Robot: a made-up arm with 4 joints.
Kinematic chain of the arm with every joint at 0, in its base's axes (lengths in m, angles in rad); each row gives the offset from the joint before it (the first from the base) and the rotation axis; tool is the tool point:
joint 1: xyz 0 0 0.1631 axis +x
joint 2: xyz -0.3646 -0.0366 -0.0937 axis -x
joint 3: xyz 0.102 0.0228 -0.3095 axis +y
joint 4: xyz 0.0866 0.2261 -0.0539 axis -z
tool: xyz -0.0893 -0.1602 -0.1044
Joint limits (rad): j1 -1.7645..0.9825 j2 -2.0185..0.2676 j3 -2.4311..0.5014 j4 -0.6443..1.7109
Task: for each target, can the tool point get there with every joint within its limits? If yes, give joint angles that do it. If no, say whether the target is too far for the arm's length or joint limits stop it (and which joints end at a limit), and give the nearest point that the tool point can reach.
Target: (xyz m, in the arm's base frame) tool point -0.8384 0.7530 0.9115
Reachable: no: too far | nearest point -0.3886 0.4137 0.5060 | short by 0.694 m
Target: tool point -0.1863 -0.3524 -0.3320
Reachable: yes | joints -1.2432 -0.2204 -0.9525 1.3175
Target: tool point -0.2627 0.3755 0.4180
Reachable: yes | joints 0.4537 -1.5631 -0.4411 0.5684
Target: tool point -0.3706 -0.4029 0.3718
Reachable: no: joint limits stop it (at a limit: joint 1, joint 2, joint 3) | nearest point -0.3505 -0.5229 0.3285 | short by 0.129 m
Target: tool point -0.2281 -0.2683 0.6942
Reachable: no: joint limits stop it (at a limit: joint 1, joint 4) | nearest point -0.2390 -0.2226 0.6082 | short by 0.098 m
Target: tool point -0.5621 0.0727 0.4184
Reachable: no: joint limits stop it (at a limit: joint 2, joint 3) | nearest point -0.4198 0.0983 0.5084 | short by 0.170 m
